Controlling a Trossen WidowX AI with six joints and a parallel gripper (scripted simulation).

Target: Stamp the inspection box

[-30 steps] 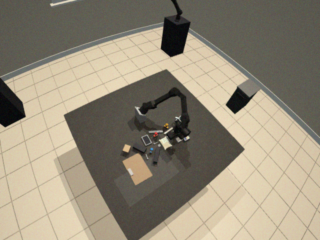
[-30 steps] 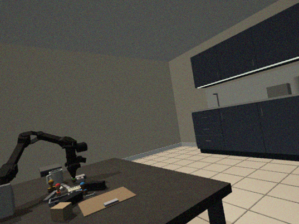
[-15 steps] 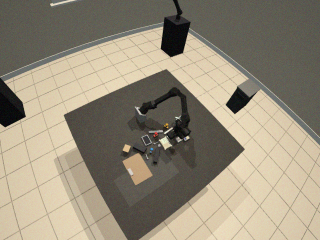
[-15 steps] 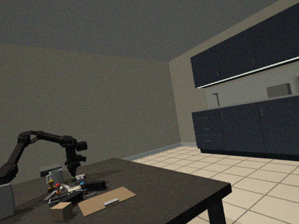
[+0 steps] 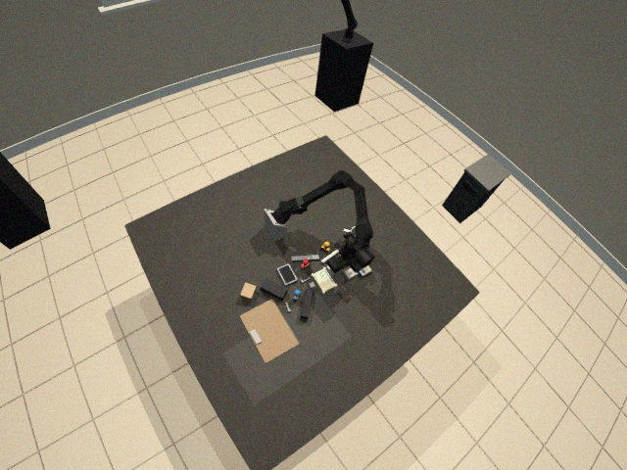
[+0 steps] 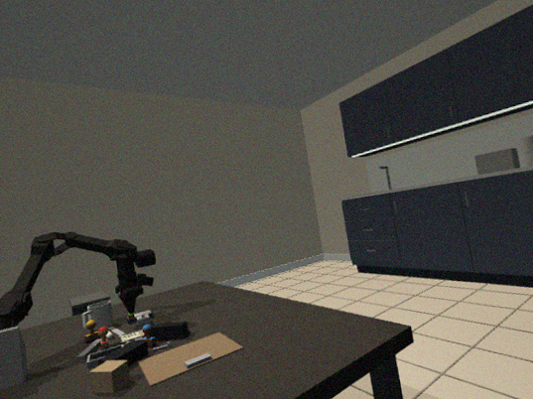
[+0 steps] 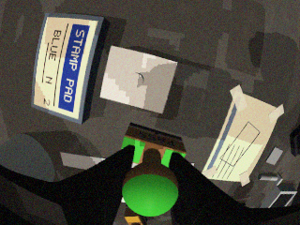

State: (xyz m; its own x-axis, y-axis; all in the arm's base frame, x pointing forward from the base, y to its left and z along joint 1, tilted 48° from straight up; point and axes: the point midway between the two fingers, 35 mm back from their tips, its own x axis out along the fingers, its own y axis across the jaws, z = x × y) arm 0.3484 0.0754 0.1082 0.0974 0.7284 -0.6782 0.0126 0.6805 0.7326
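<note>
The ink pad lies 23 cm to the right of my gripper tip, 12 cm behind it and 5 cm below it. Round my gripper tip: pen 9 cm behind, 4 cm below, 3 cm to the left; green-knobbed stamp right at my gripper tip; ruler 5 cm below, 5 cm behind, 2 cm to the left.
</note>
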